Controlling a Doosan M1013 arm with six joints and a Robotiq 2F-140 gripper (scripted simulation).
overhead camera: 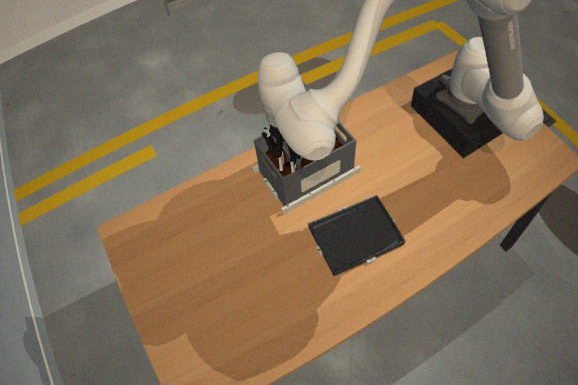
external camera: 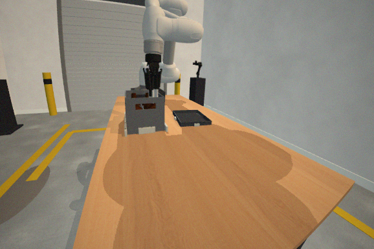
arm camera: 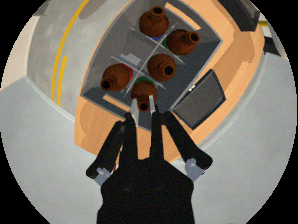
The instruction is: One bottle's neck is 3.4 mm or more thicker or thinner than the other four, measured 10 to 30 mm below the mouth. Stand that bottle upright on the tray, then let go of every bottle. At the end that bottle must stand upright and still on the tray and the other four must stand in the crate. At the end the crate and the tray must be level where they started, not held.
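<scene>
Right now the glass bottle is 90 mm behind my hand, 10 mm to the left of it and 90 mm below it. Also, from my hand: dark tray: 60 mm behind, 260 mm to the left, 160 mm below; grey crate: 100 mm behind, 30 mm to the right, 90 mm below.
</scene>
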